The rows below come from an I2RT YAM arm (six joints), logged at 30 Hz.
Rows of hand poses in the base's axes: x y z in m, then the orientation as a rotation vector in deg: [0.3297 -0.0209 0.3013 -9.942 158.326 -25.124]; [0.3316 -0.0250 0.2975 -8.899 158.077 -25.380]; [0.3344 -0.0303 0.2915 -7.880 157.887 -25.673]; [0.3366 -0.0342 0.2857 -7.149 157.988 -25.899]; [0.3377 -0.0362 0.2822 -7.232 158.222 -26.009]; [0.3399 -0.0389 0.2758 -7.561 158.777 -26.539]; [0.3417 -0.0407 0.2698 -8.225 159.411 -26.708]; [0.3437 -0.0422 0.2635 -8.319 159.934 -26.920]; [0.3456 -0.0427 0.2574 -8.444 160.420 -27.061]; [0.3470 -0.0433 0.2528 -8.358 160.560 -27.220]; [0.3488 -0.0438 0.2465 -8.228 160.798 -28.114]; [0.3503 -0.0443 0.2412 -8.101 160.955 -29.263]
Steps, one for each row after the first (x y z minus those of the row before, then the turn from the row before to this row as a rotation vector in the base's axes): [0.0019 -0.0041 -0.0038 -0.064 -0.385 -0.697]; [0.0028 -0.0053 -0.0060 -0.089 -0.314 -0.699]; [0.0022 -0.0039 -0.0058 -0.059 0.011 -0.545]; [0.0011 -0.0020 -0.0035 -0.069 0.253 0.000]; [0.0022 -0.0027 -0.0064 -0.364 0.650 0.051]; [0.0018 -0.0018 -0.0060 -0.147 0.740 0.311]; [0.0020 -0.0015 -0.0063 -0.120 0.547 -0.059]; [0.0019 -0.0005 -0.0061 -0.077 0.508 -0.023]; [0.0014 -0.0006 -0.0046 -0.090 0.140 -0.103]; [0.0018 -0.0005 -0.0063 -0.581 0.313 -0.244]; [0.0015 -0.0005 -0.0053 -0.759 0.271 -0.260]
